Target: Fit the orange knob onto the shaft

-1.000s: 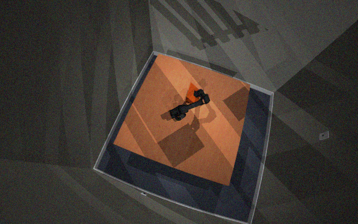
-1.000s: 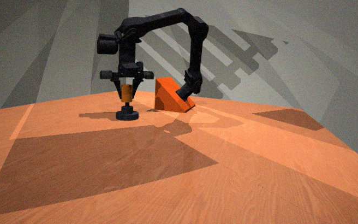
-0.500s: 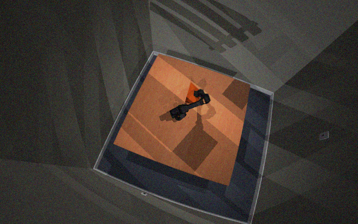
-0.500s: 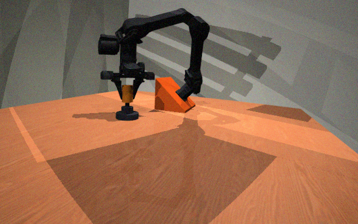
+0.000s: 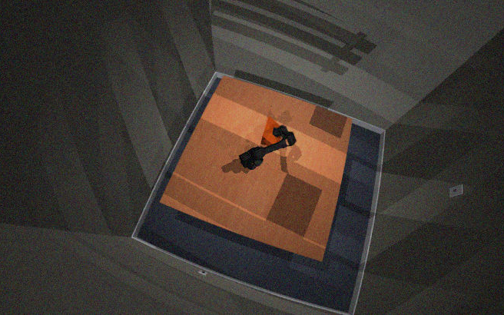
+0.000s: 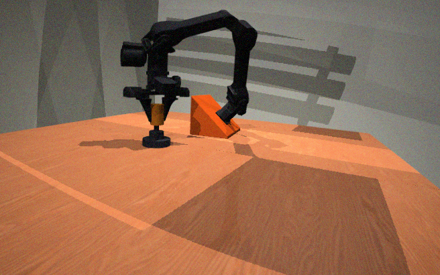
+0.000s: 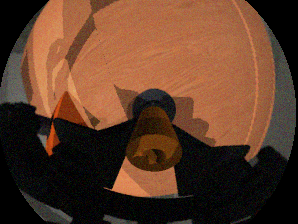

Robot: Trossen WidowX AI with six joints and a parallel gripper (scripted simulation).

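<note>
The dark round pedestal is 40 mm below my gripper tip. Also, from my gripper tip: orange knob 20 mm above.
</note>
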